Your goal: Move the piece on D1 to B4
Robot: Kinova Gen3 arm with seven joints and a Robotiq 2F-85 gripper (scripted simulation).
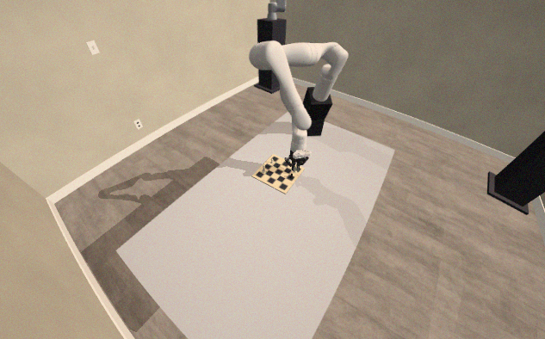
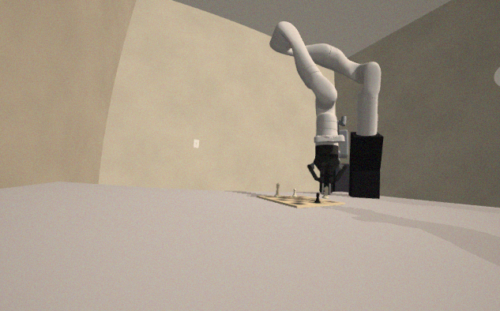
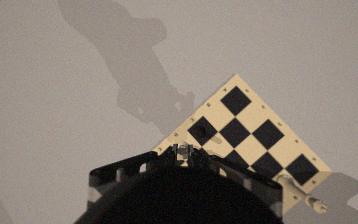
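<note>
My gripper is now 4 cm short of the black chess piece, 1 cm to the right of it and 3 cm above it. Also, from my hand: chessboard: 5 cm ahead, 7 cm to the right, 5 cm below; then white chess piece: 2 cm below.
</note>
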